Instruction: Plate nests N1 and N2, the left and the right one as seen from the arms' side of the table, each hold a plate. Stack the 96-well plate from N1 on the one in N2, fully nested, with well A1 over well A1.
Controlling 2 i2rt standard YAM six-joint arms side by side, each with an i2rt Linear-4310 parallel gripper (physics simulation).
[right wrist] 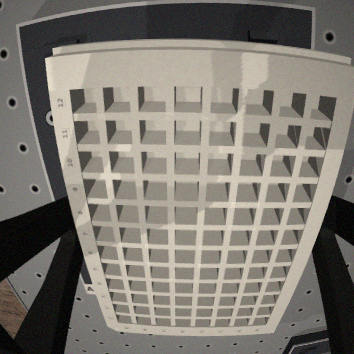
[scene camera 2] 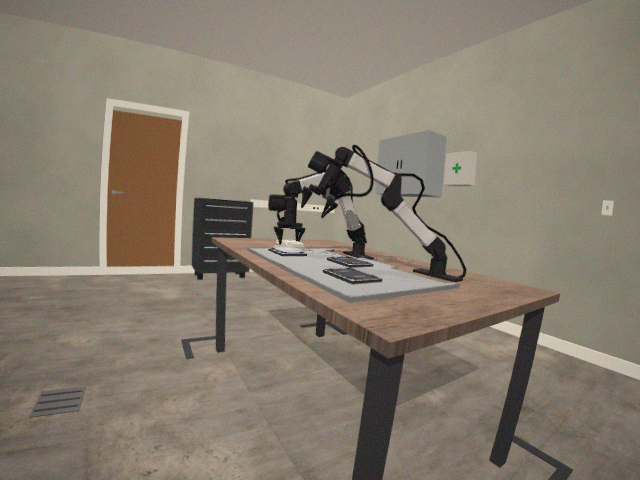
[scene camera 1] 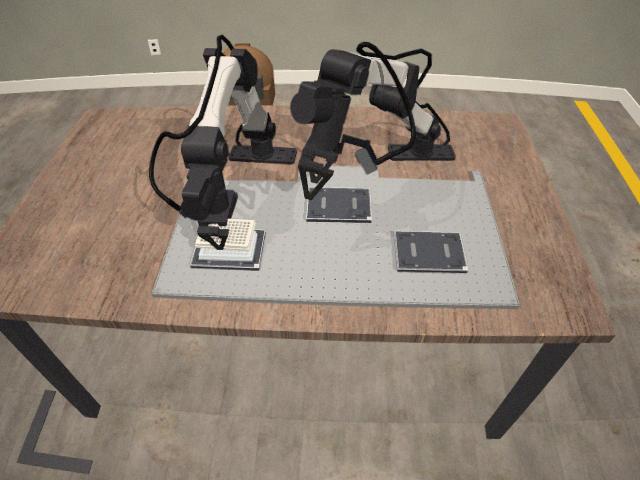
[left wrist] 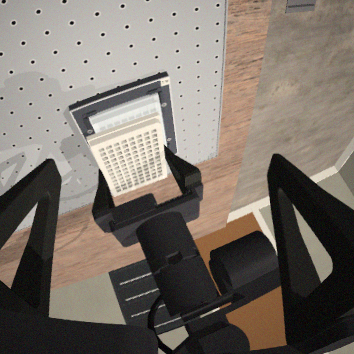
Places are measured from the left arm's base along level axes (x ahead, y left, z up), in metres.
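Where they show: left gripper, fingertip midpoint: [scene camera 2: 311, 213] [scene camera 1: 311, 190] [left wrist: 161, 165]; right gripper, fingertip midpoint: [right wrist: 198, 207] [scene camera 1: 223, 235] [left wrist: 131, 157]; left arm's base, link origin: [scene camera 2: 436, 276] [scene camera 1: 421, 153]; right arm's base, link origin: [scene camera 2: 357, 256] [scene camera 1: 262, 155].
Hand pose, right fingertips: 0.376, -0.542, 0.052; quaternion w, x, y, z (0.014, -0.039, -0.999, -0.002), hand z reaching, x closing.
Note:
Each offset is from my right fingertips to the top centre of the thing, as dx, dy, dz. Level surfaces: height alone.
The cream 96-well plate @(+0.001, +0.006, +0.016) [scene camera 1: 238, 235] [scene camera 2: 289, 243] [left wrist: 134, 160] [right wrist: 188, 197] is between the fingers of my right gripper [scene camera 1: 223, 236] [left wrist: 131, 157], which is shut on its sides. It is over the pale plate @(+0.012, +0.009, -0.013) [scene camera 1: 227, 254] [left wrist: 125, 114] in nest N2 @(+0.012, +0.009, -0.023) [scene camera 1: 242, 265] [left wrist: 77, 117], at the picture's left in scene camera 1. The pale plate shows past its edge; whether they touch is unclear. In the right wrist view, column label 12 is at upper left and a nest "A" mark at lower left. My left gripper [scene camera 2: 314, 211] is open and empty, raised above the board. Nest N1 @(+0.035, +0.487, -0.023) [scene camera 1: 430, 251] holds no plate.
A middle nest @(-0.134, +0.279, -0.023) [scene camera 1: 338, 205] holds no plate and lies behind and between the other two in scene camera 1. The grey perforated board @(dz -0.039) [scene camera 1: 330, 279] [scene camera 2: 310, 271] [left wrist: 200, 60] carries the nests on the wooden table @(dz -0.053) [scene camera 1: 129, 310]. The left arm reaches over the board's back part.

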